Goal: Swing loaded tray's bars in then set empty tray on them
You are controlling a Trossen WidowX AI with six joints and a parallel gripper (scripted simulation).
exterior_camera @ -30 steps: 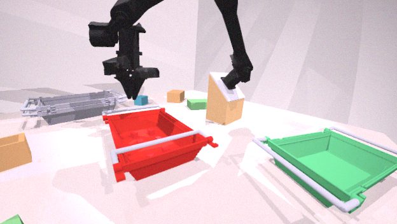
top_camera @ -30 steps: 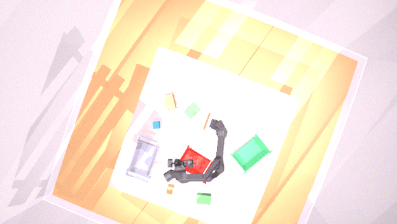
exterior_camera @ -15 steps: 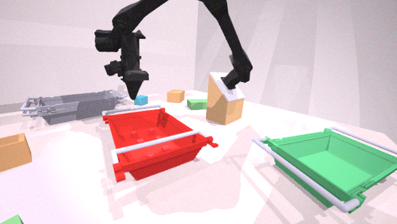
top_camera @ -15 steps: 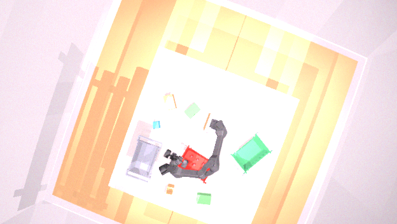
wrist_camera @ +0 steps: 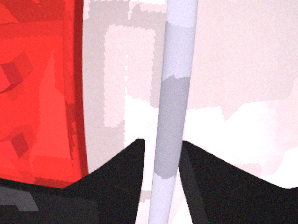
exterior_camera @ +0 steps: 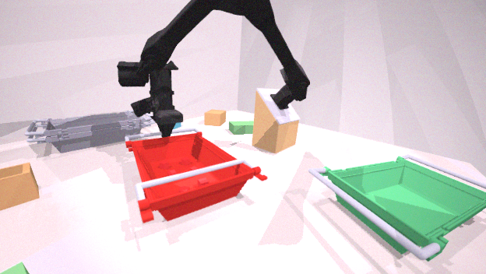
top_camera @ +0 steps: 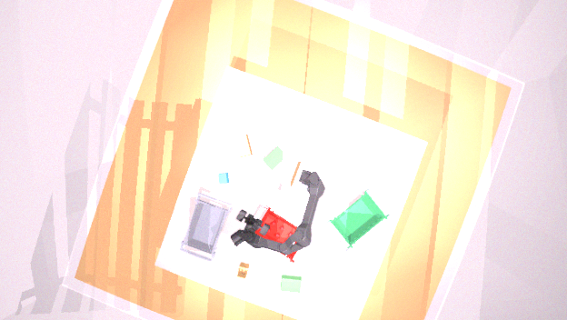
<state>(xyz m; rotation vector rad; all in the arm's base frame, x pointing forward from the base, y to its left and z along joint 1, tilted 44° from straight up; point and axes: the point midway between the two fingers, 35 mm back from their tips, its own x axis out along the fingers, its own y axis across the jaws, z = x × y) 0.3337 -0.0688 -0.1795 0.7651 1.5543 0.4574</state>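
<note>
Now: gripper tip 570 mm to the right of the green tray, 200 mm past it and 10 mm below it. The rest, counted from my gripper tip: brown box (330 mm ahead, 40 mm to the left, 20 mm below); then blue cube (250 mm to the right, 150 mm behind, 10 mm below).
</note>
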